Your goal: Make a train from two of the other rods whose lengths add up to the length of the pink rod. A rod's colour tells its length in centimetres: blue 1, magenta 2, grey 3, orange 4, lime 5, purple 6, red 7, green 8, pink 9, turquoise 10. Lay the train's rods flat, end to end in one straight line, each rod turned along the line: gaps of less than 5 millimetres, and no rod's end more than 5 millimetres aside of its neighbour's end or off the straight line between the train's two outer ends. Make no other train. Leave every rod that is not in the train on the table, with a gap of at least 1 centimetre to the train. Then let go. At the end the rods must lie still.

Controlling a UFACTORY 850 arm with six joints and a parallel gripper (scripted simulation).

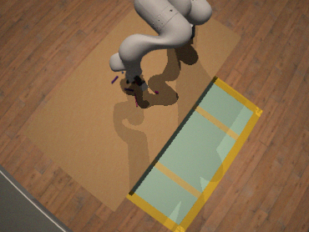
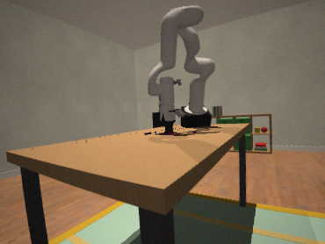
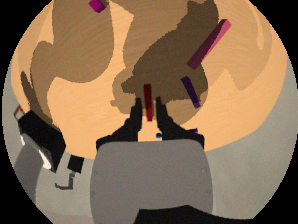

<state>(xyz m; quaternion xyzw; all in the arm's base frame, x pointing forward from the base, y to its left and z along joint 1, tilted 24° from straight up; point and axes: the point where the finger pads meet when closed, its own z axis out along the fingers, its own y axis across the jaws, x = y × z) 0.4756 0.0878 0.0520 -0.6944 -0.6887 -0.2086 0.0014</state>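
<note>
Now: hand 2 cm above the red rod. The rest, counted from my hand: magenta rod: 15 cm to the left, 5 cm behind, 2 cm below; then tiny blue rod: 10 cm to the right, 2 cm below, 2 cm ahead; then pink rod: 10 cm to the left, 8 cm ahead, 2 cm below.
</note>
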